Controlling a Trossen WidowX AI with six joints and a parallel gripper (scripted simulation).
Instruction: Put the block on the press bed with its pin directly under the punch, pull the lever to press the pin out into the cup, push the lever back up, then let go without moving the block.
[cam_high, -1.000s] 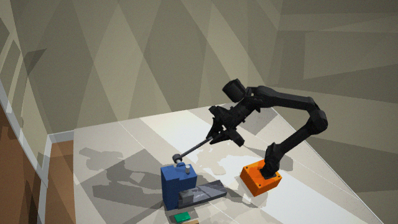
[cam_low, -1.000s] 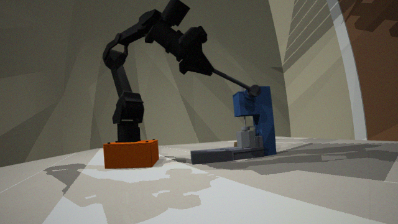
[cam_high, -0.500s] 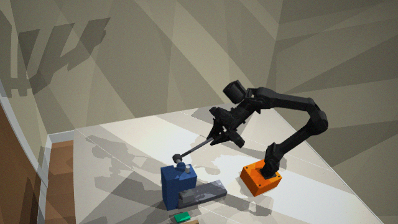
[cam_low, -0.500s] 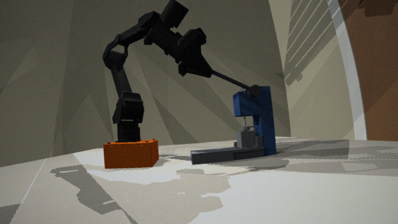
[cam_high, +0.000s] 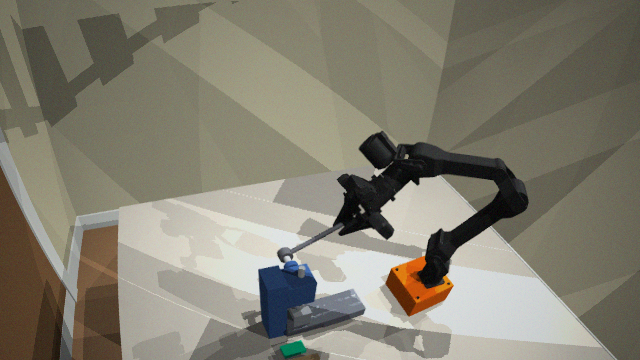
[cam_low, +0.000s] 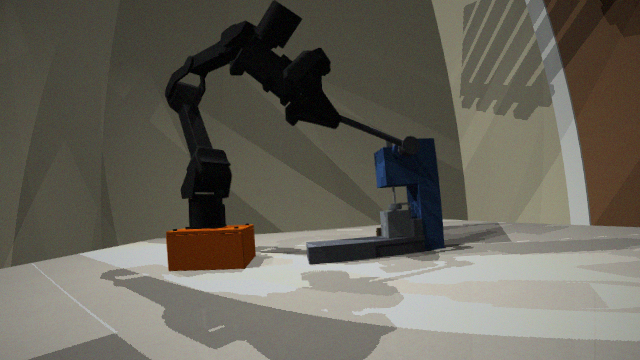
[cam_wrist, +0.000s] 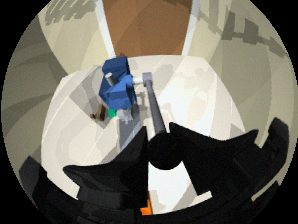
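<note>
My gripper tip is now 5 cm short of the dark lever, 2 cm to the right of it and 1 cm above it. Round my gripper tip: round pin (10 cm ahead, 9 cm to the left, 17 cm below); punch (10 cm ahead, 9 cm to the left, 9 cm below); green tile (13 cm ahead, 18 cm to the left, 22 cm below).
</note>
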